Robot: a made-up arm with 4 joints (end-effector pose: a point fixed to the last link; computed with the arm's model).
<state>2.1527 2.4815 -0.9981 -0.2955</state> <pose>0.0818 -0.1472 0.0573 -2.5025 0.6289 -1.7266</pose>
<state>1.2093 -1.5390 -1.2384 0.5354</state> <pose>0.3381 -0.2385 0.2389 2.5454 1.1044 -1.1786</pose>
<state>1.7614 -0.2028 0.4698 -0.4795</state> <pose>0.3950 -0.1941 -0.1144 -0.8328 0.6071 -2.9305</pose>
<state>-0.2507 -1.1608 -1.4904 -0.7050</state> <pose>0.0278 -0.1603 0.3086 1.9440 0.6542 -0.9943</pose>
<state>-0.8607 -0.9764 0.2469 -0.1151</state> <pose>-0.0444 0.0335 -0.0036 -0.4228 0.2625 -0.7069</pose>
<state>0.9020 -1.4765 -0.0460 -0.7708</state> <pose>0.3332 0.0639 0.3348 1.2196 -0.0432 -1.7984</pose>
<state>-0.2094 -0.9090 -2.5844 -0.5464</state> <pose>-0.0235 -0.3044 0.1517 2.8164 0.8308 -0.6463</pose>
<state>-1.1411 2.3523 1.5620 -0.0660</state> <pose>0.1117 -0.2301 0.4911 0.1864 1.6116 0.6306</pose>
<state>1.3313 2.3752 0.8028 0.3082</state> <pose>0.0877 -0.1871 0.4543 2.0305 0.7304 -0.4114</pose>
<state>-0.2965 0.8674 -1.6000 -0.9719</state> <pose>-0.0716 -0.0738 0.0587 0.5351 -0.6901 -0.2007</pose>
